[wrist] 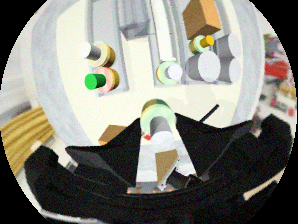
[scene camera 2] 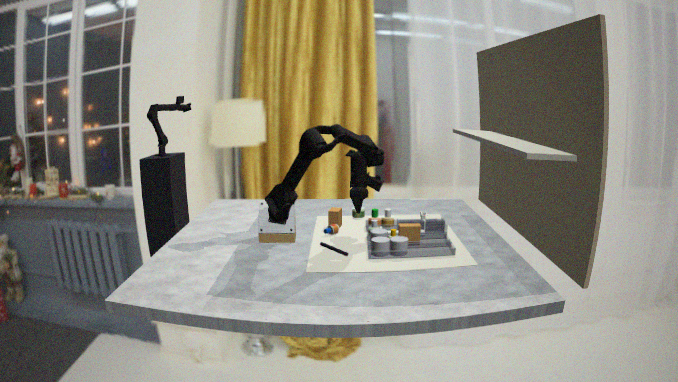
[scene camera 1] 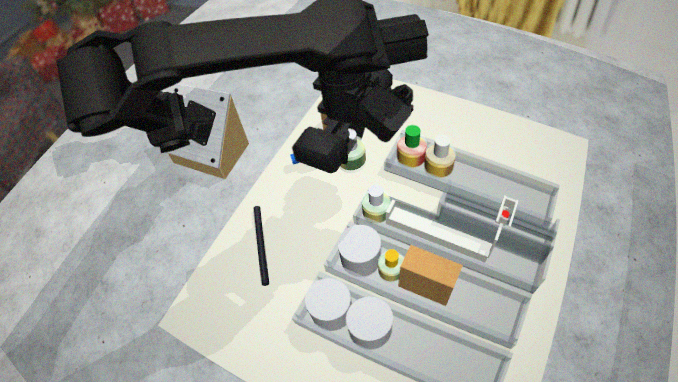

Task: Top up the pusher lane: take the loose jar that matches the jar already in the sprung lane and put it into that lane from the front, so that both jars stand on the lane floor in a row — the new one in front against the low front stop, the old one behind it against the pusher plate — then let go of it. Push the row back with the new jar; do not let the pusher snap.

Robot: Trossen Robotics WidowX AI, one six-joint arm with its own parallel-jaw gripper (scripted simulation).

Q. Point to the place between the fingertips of my gripper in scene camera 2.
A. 358,211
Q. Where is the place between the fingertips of my gripper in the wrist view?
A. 157,118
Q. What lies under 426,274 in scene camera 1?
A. An orange box.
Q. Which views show my gripper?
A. The wrist view, scene camera 2 and scene camera 1: all of them.
